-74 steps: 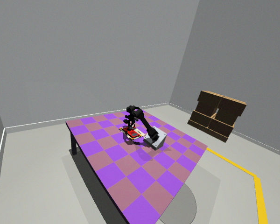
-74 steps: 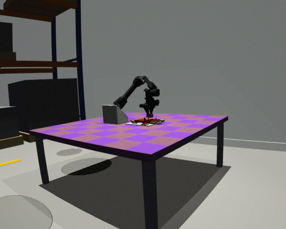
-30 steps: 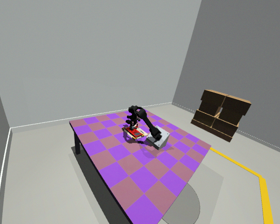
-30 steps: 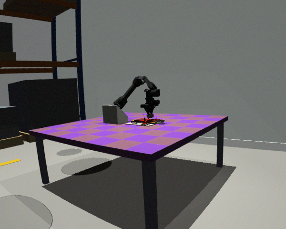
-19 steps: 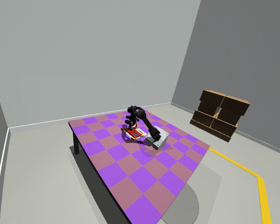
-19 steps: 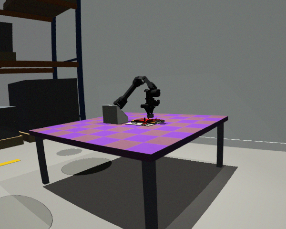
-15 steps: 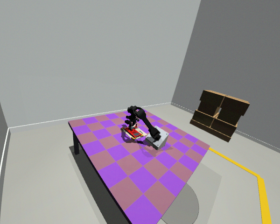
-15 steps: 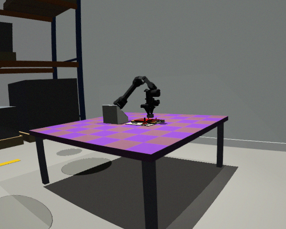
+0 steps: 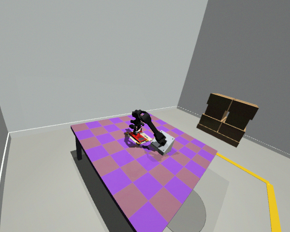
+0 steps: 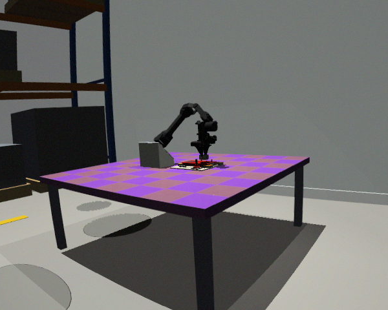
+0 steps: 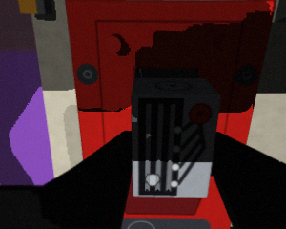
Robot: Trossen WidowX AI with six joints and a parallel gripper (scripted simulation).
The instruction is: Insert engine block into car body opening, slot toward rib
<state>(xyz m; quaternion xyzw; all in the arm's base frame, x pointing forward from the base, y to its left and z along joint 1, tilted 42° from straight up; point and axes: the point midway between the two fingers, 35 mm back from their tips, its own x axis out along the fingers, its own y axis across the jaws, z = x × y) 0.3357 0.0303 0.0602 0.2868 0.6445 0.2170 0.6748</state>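
Now: gripper tip 1 cm above the engine block.
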